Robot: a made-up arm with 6 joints.
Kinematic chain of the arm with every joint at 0, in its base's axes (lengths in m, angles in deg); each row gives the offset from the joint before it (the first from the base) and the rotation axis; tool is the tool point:
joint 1: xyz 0 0 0.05 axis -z
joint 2: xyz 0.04 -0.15 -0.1 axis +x
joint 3: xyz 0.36 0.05 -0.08 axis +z
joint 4: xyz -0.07 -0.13 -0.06 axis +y
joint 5: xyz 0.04 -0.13 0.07 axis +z
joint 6: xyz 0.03 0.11 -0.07 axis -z
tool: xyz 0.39 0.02 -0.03
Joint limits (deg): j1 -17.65..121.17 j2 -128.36..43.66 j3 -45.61..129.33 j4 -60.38..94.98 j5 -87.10..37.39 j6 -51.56..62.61
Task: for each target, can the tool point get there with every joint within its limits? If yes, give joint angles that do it. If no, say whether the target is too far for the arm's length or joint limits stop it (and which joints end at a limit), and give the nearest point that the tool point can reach.
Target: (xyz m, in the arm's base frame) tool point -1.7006 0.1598 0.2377
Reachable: no: too far | nearest point -1.0633 -0.0473 0.1024 | short by 0.684 m
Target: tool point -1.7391 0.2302 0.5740
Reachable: no: too far | nearest point -1.0113 -0.0343 0.2487 | short by 0.840 m
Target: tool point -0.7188 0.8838 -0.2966
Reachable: no: joint limits stop it (at a limit: joint 1, joint 3, joint 4, joint 5) | nearest point -0.5930 0.4648 -0.2099 | short by 0.446 m
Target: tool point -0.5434 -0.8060 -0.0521
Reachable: yes | joints 83.48 -46.94 22.04 35.96 -13.02 44.25
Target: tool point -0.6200 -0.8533 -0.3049
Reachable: yes | joints 87.54 -40.63 46.30 61.90 -51.21 -2.75
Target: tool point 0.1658 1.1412 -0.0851
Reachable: no: joint limits stop it (at a limit: joint 1, joint 3, joint 6) | nearest point 0.3561 0.7362 -0.0720 | short by 0.448 m
